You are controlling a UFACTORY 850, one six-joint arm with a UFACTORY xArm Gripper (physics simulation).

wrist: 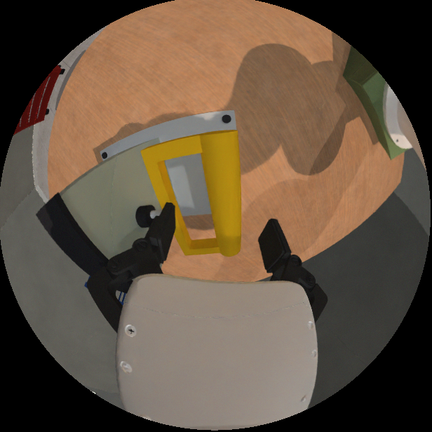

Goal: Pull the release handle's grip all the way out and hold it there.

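Observation:
The release handle's yellow grip (pixel 222 192) is a rectangular frame with a thick round bar on its right side, near the middle of the wrist view. A short rod with a black collar (pixel 145 216) runs from the pale green housing (pixel 97 192) toward the grip's left side. My gripper (pixel 221 222) is open with nothing between its fingers. The lower end of the yellow grip shows in the gap between the fingertips, nearer the left finger, whose tip overlaps the grip's left edge in this view. How far the fingertips are above the grip is hard to tell.
A grey base plate (pixel 185 127) with black bolts lies behind the grip on the wooden table top (pixel 165 55). A green block (pixel 372 100) with the pale arm base stands at the right. A red slatted object (pixel 42 102) is at the far left.

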